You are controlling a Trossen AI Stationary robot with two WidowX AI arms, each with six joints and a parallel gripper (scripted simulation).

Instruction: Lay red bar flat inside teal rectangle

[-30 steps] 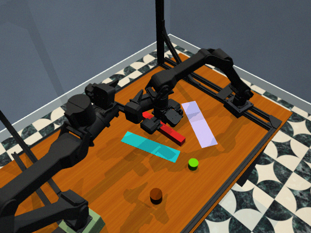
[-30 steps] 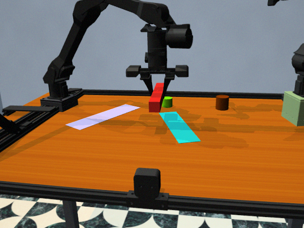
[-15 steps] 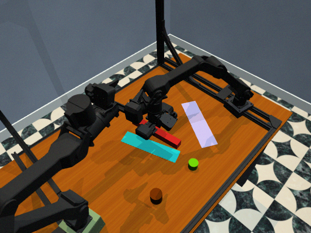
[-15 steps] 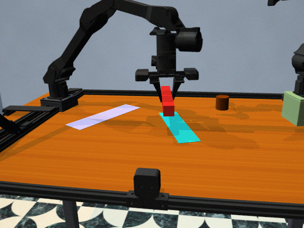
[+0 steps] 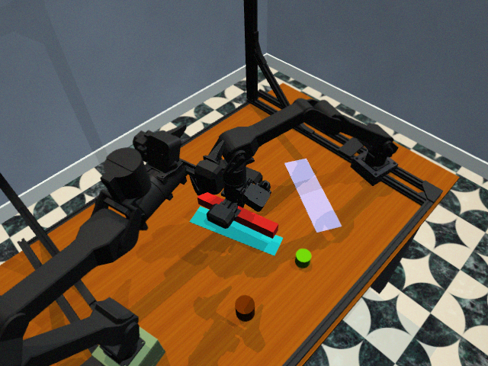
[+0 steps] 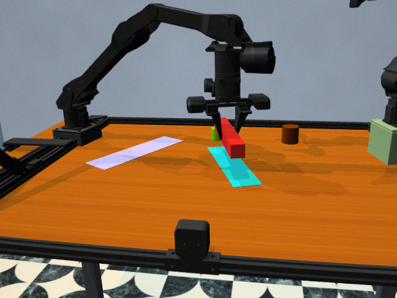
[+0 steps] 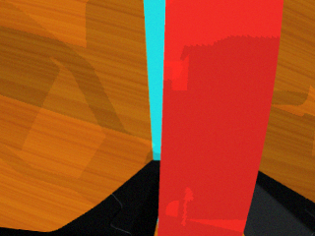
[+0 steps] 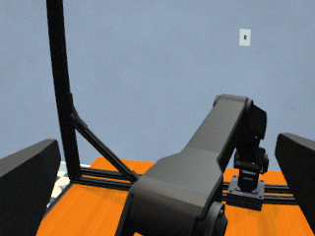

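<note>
The teal rectangle lies 1 cm to the right of my left hand and 10 cm below it. The rest, counted from my left hand: red bar: 3 cm below; brown cylinder: 20 cm ahead, 14 cm to the right, 7 cm below; green cylinder: 20 cm ahead, 6 cm to the left, 8 cm below.
</note>
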